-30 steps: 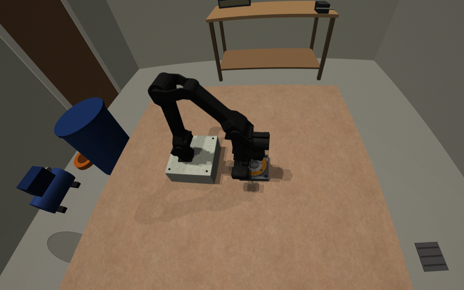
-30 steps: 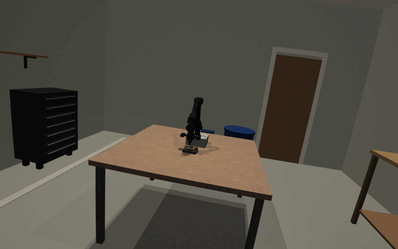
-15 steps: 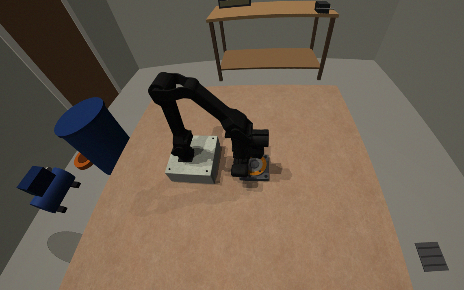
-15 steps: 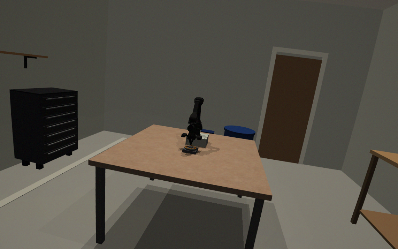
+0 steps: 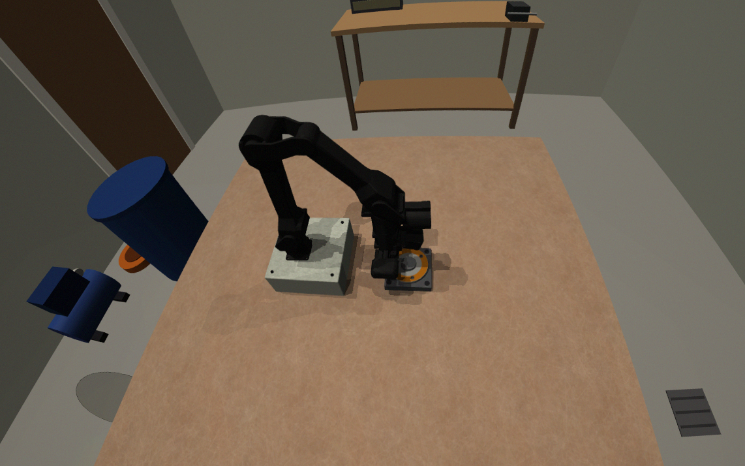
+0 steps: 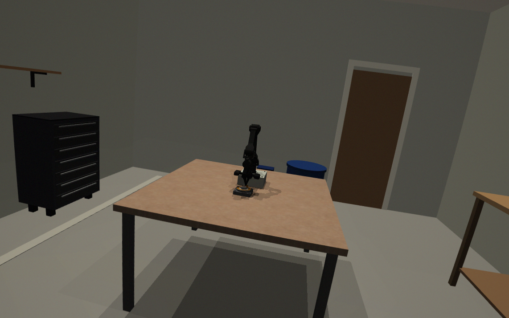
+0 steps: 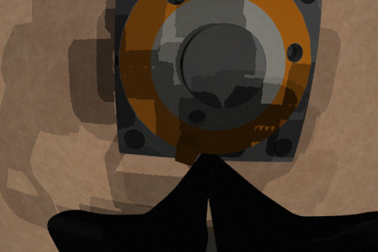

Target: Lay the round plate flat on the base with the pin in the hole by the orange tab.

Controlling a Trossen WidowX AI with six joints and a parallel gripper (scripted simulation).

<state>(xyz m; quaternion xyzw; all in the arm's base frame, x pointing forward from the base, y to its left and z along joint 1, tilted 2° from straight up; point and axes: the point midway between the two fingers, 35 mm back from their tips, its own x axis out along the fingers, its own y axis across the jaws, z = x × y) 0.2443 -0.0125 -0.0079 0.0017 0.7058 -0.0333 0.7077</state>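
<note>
My gripper tip is 5 cm short of the square base, 2 cm above it and 1 cm to the left of it.
</note>
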